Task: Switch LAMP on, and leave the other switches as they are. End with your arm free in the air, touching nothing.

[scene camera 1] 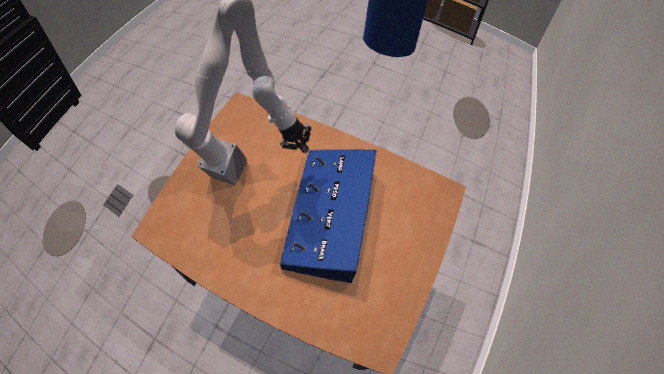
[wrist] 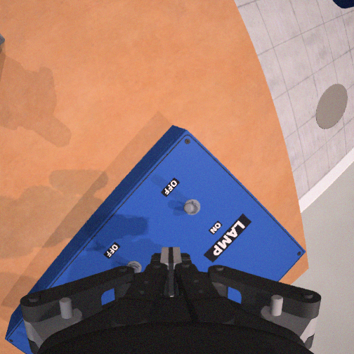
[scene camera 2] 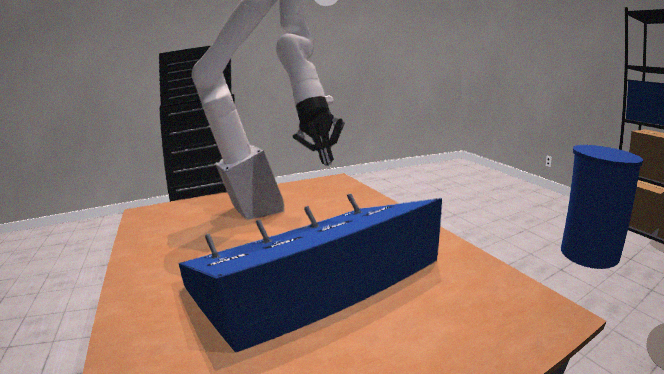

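Where they show: gripper, between the fingertips: (scene camera 1: 306,151) (scene camera 2: 328,165); arm's base, origin of its link: (scene camera 1: 216,155) (scene camera 2: 237,156).
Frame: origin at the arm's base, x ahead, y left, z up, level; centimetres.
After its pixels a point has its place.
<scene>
The blue switch box (scene camera 1: 347,215) {y 12.8, x 53.1, z -4.6 cm} (scene camera 2: 330,280) {y 14.8, x 59.4, z -9.8 cm} (wrist: 235,197) has a row of grey levers. The LAMP lever (scene camera 1: 320,162) {y 26.0, x 31.4, z -7.4 cm} (scene camera 2: 353,203) {y 26.3, x 31.1, z -6.8 cm} (wrist: 192,206) leans to its OFF side, like the FEED lever (scene camera 1: 313,188) {y 15.1, x 36.4, z -7.0 cm} (scene camera 2: 310,216) {y 15.5, x 36.3, z -6.8 cm} (wrist: 134,266), the VENT lever (scene camera 1: 305,217) {y 4.2, x 41.2, z -6.5 cm} (scene camera 2: 262,231) {y 4.8, x 41.7, z -6.9 cm} and the BRAKE lever (scene camera 1: 299,247) {y -6.4, x 46.8, z -6.9 cm} (scene camera 2: 211,246) {y -5.9, x 46.9, z -6.9 cm}. In the wrist view the LAMP lever appears nearly end-on. My gripper (scene camera 1: 304,149) {y 21.6, x 27.9, z 1.8 cm} (scene camera 2: 326,163) {y 21.6, x 27.9, z 1.8 cm} (wrist: 170,258) is shut and empty, in the air above the LAMP end on the robot's side, apart from the levers. It hides the FEED label in the wrist view.
The box stands on the orange table (scene camera 1: 410,220) {y 32.1, x 72.1, z -17.4 cm} (scene camera 2: 500,305) {y 45.6, x 69.4, z -17.5 cm} (wrist: 125,55), with the arm's grey base (scene camera 1: 231,167) {y 1.7, x 6.3, z -4.9 cm} (scene camera 2: 255,187) {y 4.6, x 5.4, z -8.3 cm} beyond the levers' side. A blue barrel (scene camera 1: 395,27) (scene camera 2: 600,210), a black drawer cabinet (scene camera 1: 37,82) (scene camera 2: 192,150) and a shelf rack stand off the table.
</scene>
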